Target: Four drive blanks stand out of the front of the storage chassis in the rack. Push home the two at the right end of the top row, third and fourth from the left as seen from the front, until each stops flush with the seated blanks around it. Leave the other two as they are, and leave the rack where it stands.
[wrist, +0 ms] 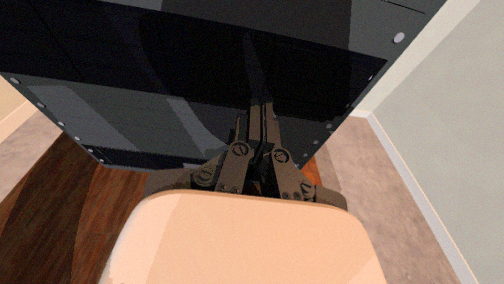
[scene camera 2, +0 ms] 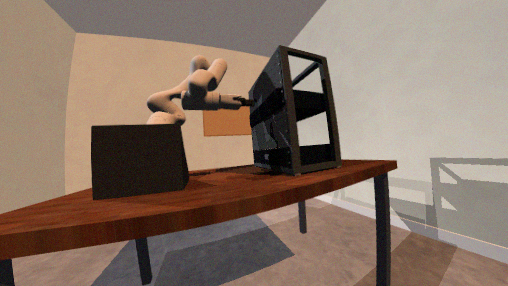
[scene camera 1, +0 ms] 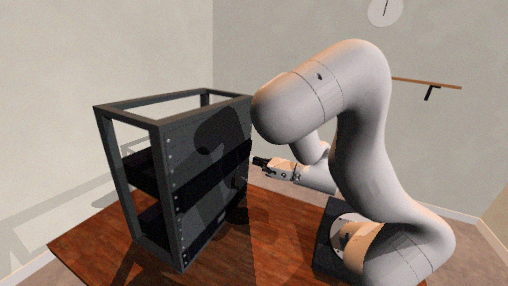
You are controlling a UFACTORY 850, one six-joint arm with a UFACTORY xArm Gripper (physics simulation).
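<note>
The storage chassis [scene camera 1: 200,184] [scene camera 2: 269,108] [wrist: 105,55] is the near-black band across the front of the dark rack [scene camera 1: 159,150] [scene camera 2: 289,110] [wrist: 372,25]. The rack stands upright on the table. Individual drive blanks are too dark and shadowed to tell apart, and how far each stands out cannot be read. My gripper [scene camera 1: 255,161] [scene camera 2: 251,102] [wrist: 256,114] is shut and empty. It points at the rack front, right of the chassis's middle. In the wrist view its tips overlap the chassis's lower part; whether they touch it cannot be told.
Grey panels lie above and below the chassis, with screws along both front edges of the rack. The wooden table [scene camera 1: 285,250] [scene camera 2: 225,200] [wrist: 107,210] carries the rack and the arm's black base block [scene camera 2: 137,160]. A wall shelf [scene camera 1: 425,83] is behind the arm.
</note>
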